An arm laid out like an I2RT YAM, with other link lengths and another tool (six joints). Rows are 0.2 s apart.
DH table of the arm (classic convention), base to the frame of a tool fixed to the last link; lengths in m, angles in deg. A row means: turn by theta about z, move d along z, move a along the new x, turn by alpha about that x. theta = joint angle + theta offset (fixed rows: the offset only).
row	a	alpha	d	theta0
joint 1	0.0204	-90	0.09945	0
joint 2	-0.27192	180	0	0
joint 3	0.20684	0	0	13.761
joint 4	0.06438	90	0.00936	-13.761
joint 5	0	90	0.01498	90
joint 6	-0.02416	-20.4	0.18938	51.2
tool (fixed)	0	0	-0.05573	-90
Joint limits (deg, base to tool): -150..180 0..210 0..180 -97..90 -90..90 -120..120
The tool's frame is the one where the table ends.
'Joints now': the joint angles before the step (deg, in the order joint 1, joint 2, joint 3, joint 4, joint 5, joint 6). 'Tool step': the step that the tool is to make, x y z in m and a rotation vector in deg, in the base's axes. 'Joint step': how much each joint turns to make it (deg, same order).
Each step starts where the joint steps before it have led.
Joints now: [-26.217 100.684 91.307 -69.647 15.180 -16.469]
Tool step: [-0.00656 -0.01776 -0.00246 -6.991 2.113 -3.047]
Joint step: [-0.066 0.022 -2.250 2.950 7.650 1.595]
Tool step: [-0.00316 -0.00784 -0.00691 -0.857 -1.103 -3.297]
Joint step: [-0.962 0.021 -2.317 2.754 0.743 2.426]
